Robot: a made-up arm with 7 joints. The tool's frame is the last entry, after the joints.
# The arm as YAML. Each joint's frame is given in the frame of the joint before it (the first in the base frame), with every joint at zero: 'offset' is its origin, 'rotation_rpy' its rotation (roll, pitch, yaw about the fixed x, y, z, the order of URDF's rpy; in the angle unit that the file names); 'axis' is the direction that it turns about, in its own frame. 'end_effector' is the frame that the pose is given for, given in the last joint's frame.
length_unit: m
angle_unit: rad
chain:
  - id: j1
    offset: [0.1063, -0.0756, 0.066]
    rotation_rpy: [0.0, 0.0, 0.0]
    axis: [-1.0, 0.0, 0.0]
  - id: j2
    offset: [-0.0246, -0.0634, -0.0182]
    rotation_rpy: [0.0, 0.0, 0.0]
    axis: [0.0, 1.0, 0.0]
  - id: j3
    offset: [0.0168, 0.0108, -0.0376]
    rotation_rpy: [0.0, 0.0, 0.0]
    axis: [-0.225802, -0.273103, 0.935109]
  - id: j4
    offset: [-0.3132, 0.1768, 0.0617]
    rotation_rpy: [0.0, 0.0, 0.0]
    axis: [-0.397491, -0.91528, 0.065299]
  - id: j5
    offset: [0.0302, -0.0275, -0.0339]
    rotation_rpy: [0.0, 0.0, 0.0]
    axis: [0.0, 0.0, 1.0]
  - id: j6
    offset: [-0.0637, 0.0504, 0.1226]
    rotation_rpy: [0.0, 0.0, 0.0]
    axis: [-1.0, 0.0, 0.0]
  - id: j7
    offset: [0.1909, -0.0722, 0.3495]
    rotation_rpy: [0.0, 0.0, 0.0]
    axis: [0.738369, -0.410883, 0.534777]
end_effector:
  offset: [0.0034, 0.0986, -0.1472]
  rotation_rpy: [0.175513, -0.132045, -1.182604]
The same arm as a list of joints. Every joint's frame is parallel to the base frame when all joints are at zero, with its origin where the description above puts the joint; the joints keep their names.
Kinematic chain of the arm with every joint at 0, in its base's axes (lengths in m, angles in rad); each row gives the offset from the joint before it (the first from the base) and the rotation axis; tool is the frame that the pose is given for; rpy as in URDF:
j1: xyz 0.1063 -0.0756 0.066 axis -x
j2: xyz -0.0246 -0.0634 -0.0182 axis +y
j3: xyz 0.0168 0.0108 -0.0376 axis -0.225802 -0.273103 0.935109
j4: xyz -0.3132 0.1768 0.0617 axis -0.397491 -0.91528 0.065299
j5: xyz 0.0302 -0.0275 -0.0339 axis +z
j6: xyz -0.0637 0.0504 0.1226 axis -x
j7: xyz 0.1909 -0.0722 0.3495 axis 0.738369 -0.410883 0.534777
tool: xyz 0.0034 0.0986 -0.1472 rpy 0.1755 -0.132 -1.1826

